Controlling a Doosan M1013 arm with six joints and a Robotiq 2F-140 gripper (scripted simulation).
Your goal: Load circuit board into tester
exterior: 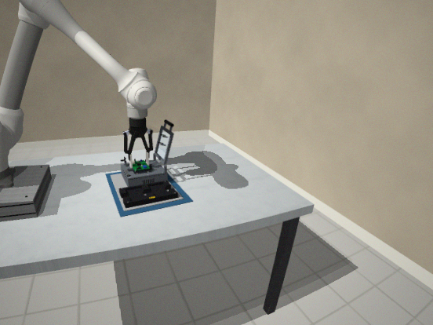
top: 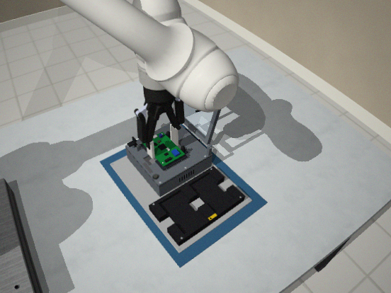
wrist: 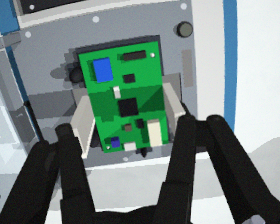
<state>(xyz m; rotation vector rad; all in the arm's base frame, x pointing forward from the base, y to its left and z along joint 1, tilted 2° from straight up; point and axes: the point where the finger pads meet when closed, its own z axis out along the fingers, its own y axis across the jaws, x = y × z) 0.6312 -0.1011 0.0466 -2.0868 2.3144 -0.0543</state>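
Right now the green circuit board is 2 cm below my hand. From my hand the other things lie so: latch hook: 6 cm behind, 6 cm to the left, 1 cm below; tester lid: 12 cm ahead, 1 cm to the right, 8 cm above.
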